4 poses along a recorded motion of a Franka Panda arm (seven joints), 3.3 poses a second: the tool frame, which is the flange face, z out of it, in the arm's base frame.
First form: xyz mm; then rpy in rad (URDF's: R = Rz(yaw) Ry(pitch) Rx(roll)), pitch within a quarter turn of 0, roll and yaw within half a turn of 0.
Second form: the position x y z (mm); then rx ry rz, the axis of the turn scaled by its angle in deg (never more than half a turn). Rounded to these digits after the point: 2 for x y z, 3 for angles.
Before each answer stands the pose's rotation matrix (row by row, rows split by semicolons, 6 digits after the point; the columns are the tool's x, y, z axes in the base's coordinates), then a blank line. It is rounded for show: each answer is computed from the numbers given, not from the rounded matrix.
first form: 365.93, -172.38, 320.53, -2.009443, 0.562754, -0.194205
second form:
0.829889 -0.555892 -0.047617; -0.163226 -0.323517 0.932038; -0.533518 -0.765716 -0.359219

365.93, -172.38, 320.53, -108.151, 30.953, 25.014
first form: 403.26, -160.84, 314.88, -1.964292, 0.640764, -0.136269
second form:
0.794208 -0.599089 -0.101621; -0.108901 -0.304861 0.946150; -0.597808 -0.740374 -0.307364

403.26, -160.84, 314.88, -105.478, 31.032, 30.657
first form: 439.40, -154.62, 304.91, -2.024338, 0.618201, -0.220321
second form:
0.795224 -0.604138 -0.051353; -0.178095 -0.313705 0.932669; -0.579570 -0.732535 -0.357060

439.40, -154.62, 304.91, -107.387, 34.064, 27.475
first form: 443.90, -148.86, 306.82, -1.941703, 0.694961, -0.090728
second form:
0.764920 -0.627196 -0.146707; -0.069591 -0.306897 0.949195; -0.640355 -0.715849 -0.278398

443.90, -148.86, 306.82, -104.263, 30.912, 34.917
